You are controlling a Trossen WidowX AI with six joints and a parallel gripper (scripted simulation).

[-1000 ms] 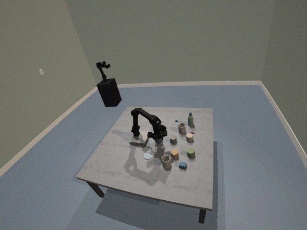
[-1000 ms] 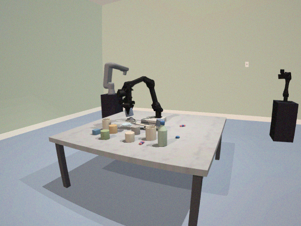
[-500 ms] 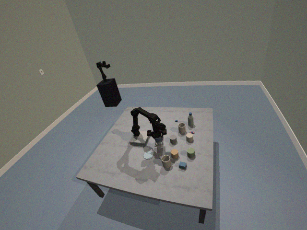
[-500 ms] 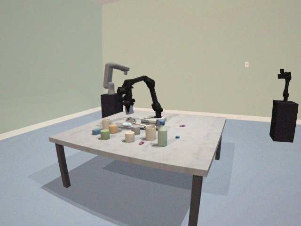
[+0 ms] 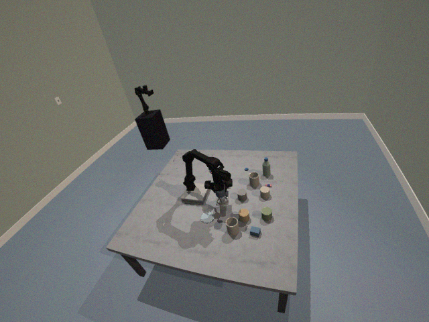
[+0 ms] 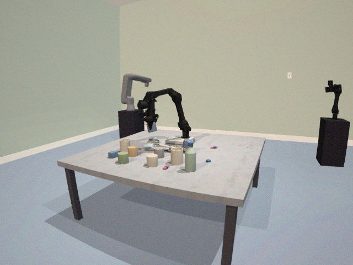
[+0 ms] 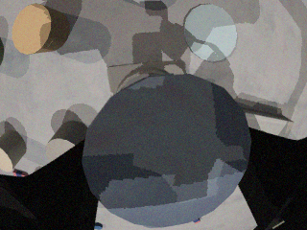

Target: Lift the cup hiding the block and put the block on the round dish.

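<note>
My gripper tip is now 20 mm to the left of the blue-grey cup and 10 mm below it. From my gripper tip the other things lie so: grey cylinder 110 mm ahead, 130 mm to the left, 130 mm below; then balance beam 20 mm behind, 130 mm to the left, 130 mm below; then orange cylinder 150 mm ahead, 70 mm to the right, 130 mm below.
</note>
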